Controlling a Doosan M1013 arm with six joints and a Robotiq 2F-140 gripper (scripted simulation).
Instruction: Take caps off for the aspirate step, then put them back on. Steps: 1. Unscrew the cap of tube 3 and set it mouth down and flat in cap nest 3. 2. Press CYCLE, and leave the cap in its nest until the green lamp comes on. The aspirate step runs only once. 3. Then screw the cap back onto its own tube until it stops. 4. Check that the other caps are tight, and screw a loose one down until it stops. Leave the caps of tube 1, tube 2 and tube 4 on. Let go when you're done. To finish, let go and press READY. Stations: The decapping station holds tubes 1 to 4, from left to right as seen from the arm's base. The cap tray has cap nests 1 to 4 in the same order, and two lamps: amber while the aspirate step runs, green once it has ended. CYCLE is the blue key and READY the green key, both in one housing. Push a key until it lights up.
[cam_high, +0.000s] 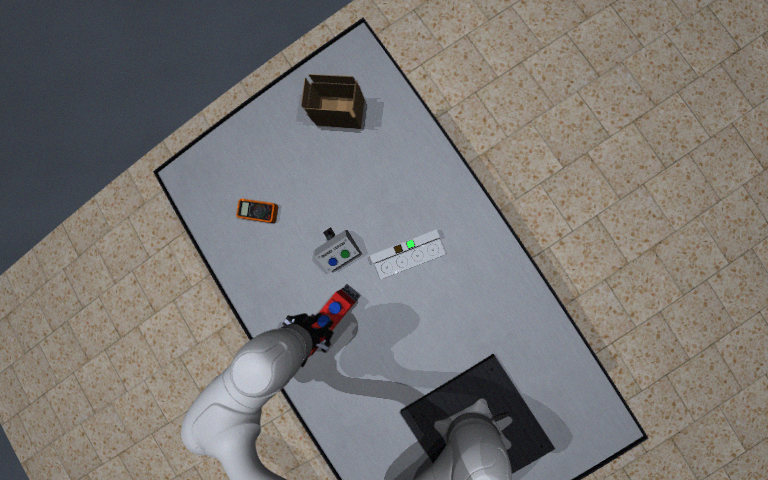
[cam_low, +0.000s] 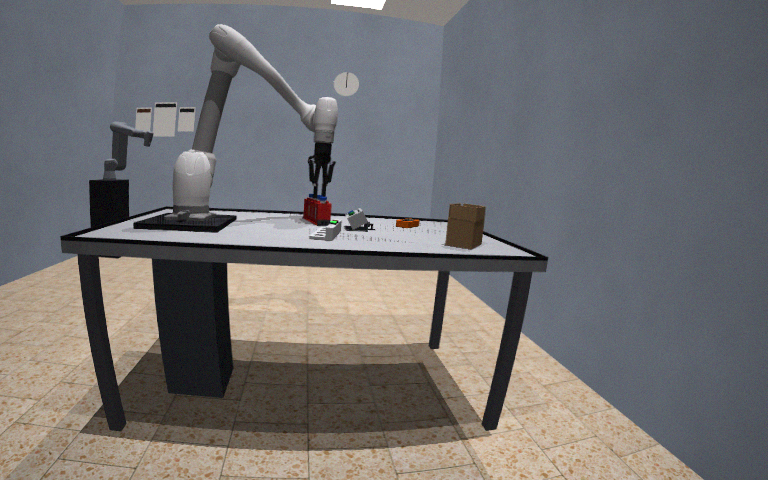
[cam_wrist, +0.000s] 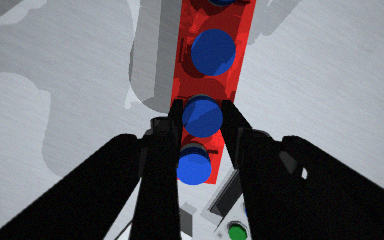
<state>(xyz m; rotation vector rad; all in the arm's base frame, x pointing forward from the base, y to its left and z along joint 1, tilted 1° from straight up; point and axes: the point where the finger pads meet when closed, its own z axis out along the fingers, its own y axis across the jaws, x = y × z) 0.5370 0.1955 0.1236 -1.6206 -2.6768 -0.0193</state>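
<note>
Now: the blue cap 3 cm below my hand. From my hand the other things lie so: key housing: 16 cm ahead, 12 cm to the right, 9 cm below; then green ready key: 14 cm to the right, 14 cm ahead, 8 cm below; then blue cycle key: 14 cm ahead, 10 cm to the right, 8 cm below.
</note>
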